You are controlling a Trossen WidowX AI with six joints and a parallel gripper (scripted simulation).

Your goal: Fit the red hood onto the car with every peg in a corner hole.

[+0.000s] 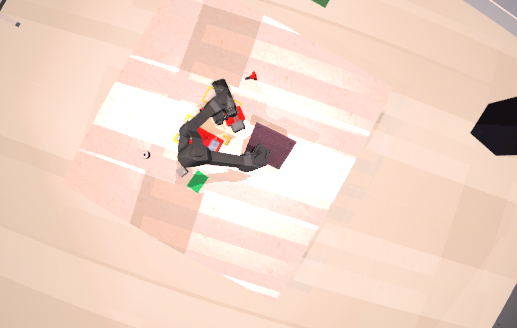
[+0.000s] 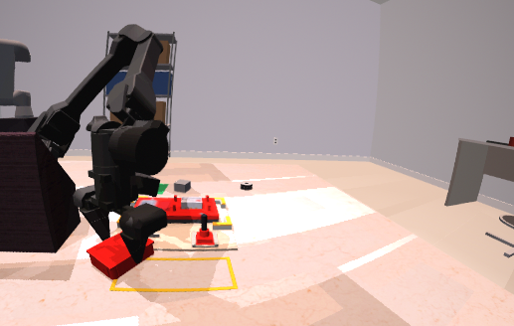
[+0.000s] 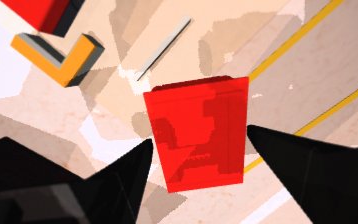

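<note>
Right now the grey engine block is 200 mm to the left of my gripper tip, 100 mm ahead of it and 10 mm above it. The rest, counted from my gripper tip: orange-cornered jig (170 mm to the left, 70 mm ahead); then black post (140 mm ahead, 80 mm to the left, 20 mm above); then red hood (10 mm above).
</note>
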